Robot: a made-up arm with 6 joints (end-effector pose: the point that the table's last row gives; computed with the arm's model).
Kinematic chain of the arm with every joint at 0, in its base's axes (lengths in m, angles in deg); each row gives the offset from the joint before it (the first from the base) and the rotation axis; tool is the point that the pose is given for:
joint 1: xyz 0 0 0.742 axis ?
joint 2: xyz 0.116 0 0 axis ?
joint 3: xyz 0 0 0.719 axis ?
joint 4: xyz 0 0 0.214 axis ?
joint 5: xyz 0.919 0 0 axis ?
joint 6: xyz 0.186 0 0 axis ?
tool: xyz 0 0 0
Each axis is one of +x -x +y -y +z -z.
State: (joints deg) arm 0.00 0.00 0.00 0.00 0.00 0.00
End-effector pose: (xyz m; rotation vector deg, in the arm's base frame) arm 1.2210 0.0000 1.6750 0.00 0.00 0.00
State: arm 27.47 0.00 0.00 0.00 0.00 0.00
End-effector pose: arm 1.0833 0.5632 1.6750 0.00 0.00 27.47
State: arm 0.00 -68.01 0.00 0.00 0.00 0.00
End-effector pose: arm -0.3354 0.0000 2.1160 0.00 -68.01 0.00
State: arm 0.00 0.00 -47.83 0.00 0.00 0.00
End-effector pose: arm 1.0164 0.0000 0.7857 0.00 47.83 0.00
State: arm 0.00 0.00 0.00 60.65 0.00 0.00
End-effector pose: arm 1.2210 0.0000 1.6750 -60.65 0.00 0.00
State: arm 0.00 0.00 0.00 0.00 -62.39 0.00
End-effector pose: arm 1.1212 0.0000 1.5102 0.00 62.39 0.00
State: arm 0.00 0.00 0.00 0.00 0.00 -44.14
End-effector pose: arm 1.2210 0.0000 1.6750 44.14 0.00 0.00
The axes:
joint 1: +z
joint 2: +y
joint 3: -y
joint 4: -x
joint 5: -y
joint 6: -x

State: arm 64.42 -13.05 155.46 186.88 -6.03 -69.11
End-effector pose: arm -0.5093 -1.0585 1.4336 33.37 -64.64 -100.00
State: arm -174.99 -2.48 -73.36 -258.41 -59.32 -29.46
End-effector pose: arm -0.6608 0.0994 0.5830 -94.92 -122.53 79.55
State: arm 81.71 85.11 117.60 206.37 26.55 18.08
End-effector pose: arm 0.2778 1.6501 1.5040 122.21 81.08 39.54
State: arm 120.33 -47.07 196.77 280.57 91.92 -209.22
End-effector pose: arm 0.4558 -0.4171 0.3031 -166.60 -61.60 6.12
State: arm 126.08 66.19 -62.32 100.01 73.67 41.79
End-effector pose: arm -0.3259 0.1488 0.1583 5.27 7.76 -125.57
